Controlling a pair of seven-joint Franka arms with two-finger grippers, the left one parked.
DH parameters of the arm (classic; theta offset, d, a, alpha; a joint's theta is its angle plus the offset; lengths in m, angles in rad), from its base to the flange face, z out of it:
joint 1: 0 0.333 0 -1.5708
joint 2: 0 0 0 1.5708
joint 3: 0 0.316 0.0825 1.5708
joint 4: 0 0 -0.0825 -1.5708
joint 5: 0 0.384 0 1.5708
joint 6: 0 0 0.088 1.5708
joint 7: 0 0.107 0 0
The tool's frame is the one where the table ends.
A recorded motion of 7 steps. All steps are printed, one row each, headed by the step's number.
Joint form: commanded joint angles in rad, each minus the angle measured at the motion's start. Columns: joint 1, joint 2, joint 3, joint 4, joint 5, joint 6, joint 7.
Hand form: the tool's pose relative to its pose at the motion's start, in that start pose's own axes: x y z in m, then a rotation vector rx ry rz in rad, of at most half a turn. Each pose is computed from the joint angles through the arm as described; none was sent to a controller.
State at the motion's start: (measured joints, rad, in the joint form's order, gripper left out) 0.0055 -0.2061 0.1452 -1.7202 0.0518 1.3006 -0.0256
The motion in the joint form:
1: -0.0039 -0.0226 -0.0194 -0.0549 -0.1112 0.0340 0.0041
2: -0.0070 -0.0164 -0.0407 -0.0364 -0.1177 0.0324 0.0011
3: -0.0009 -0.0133 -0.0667 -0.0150 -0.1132 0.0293 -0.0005
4: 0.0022 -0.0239 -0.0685 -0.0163 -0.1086 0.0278 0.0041
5: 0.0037 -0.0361 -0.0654 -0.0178 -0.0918 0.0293 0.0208
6: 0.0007 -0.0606 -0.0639 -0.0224 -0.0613 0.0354 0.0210
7: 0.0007 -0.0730 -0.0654 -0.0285 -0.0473 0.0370 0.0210
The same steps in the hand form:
1: -0.0026 0.0255 0.0114 -0.1015 -0.0012 0.0546
2: -0.0027 0.0385 0.0052 -0.0979 0.0093 0.0754
3: -0.0045 0.0482 -0.0029 -0.0846 0.0250 0.0907
4: -0.0086 0.0465 -0.0062 -0.0811 0.0332 0.0933
5: -0.0127 0.0414 -0.0100 -0.0677 0.0468 0.1018
6: -0.0213 0.0367 -0.0173 -0.0414 0.0740 0.0961
7: -0.0255 0.0351 -0.0193 -0.0286 0.0825 0.0940

